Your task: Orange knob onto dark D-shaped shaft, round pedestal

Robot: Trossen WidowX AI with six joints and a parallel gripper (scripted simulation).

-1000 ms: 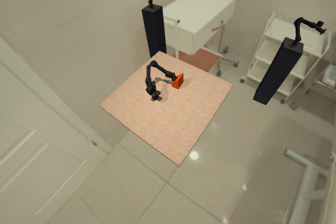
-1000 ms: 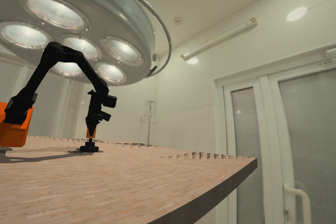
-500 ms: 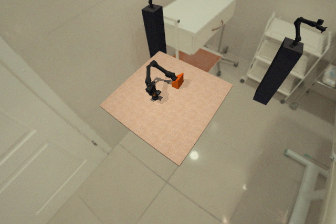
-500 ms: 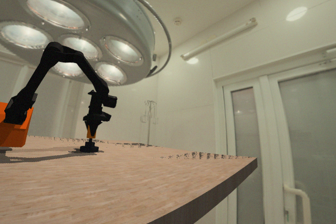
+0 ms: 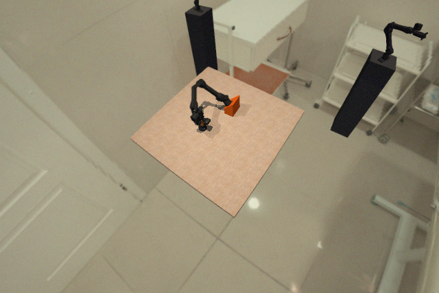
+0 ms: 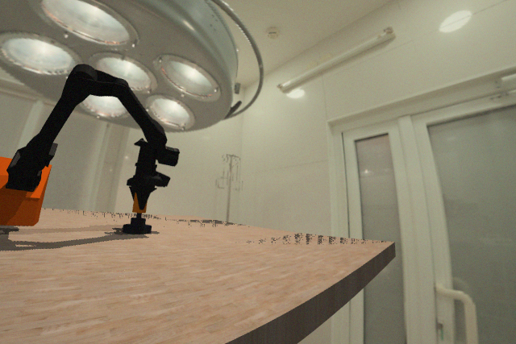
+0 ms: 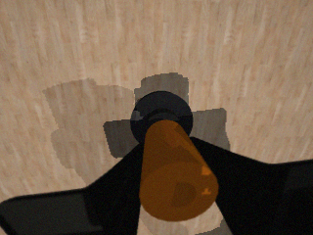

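Now: the orange knob 20 mm above my gripper tip. From my gripper tip the other things lie so: dark round pedestal 40 mm below.
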